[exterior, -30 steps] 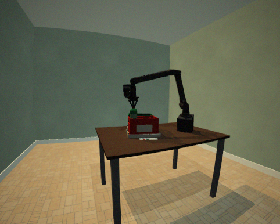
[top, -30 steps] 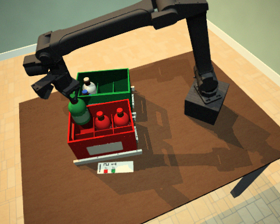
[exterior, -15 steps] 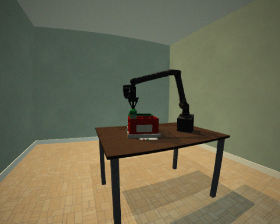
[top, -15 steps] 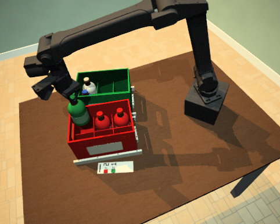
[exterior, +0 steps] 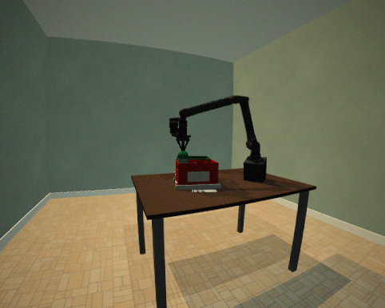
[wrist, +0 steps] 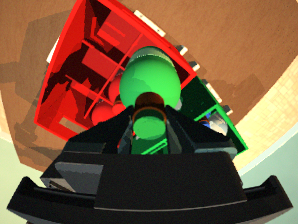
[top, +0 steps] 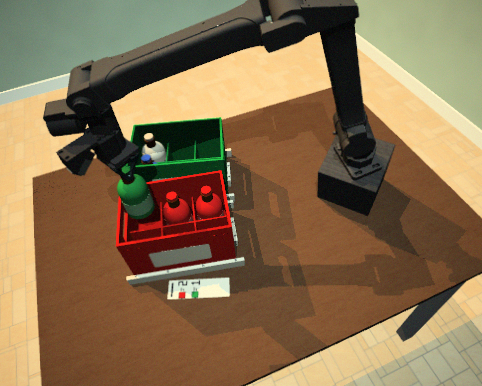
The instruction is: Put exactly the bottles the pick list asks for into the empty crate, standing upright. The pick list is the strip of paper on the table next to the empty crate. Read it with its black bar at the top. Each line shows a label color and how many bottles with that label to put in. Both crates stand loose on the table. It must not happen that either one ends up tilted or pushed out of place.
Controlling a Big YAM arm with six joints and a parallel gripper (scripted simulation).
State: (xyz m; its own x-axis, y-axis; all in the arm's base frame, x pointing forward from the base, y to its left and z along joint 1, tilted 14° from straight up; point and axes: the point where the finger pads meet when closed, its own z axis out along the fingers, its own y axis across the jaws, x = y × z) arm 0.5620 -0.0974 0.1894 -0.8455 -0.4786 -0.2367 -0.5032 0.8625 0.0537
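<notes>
The green bottle is 60 mm below my hand. From my hand the other things lie so: blue-capped bottle 40 mm behind, 150 mm to the right, 180 mm below; red crate 80 mm behind, 50 mm to the left, 180 mm below; red bottle 180 mm behind, 20 mm to the left, 180 mm below.
</notes>
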